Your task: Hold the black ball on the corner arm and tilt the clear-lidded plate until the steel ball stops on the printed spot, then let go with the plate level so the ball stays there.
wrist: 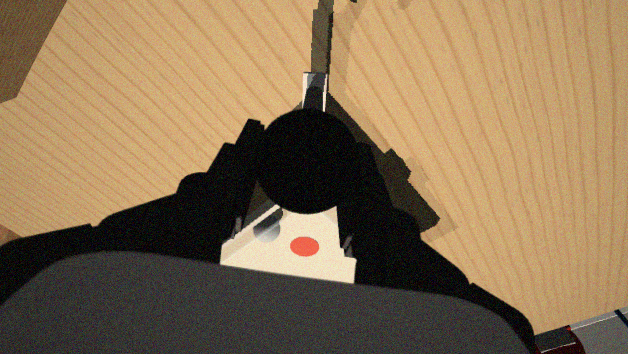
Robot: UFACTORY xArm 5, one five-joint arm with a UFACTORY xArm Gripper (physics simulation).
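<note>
The black ball (311,161) is between the two black fingers of my gripper (303,158), which is shut on it. Below the ball in the view, part of the cream plate (327,270) shows between the fingers. The orange-red printed spot (304,246) is on the plate. The steel ball (267,231) is to the left of the spot and slightly higher in the view, apart from it, close to the plate's left wall. A metal arm piece (315,91) shows just above the black ball. The rest of the plate is hidden by my gripper's fingers and body.
The light wood table top (475,125) lies below, with dark shadows of the arm and plate on it. A darker brown surface (25,40) shows at the top left. A dark red and grey object (560,341) lies at the bottom right corner, beside a grey panel (602,332).
</note>
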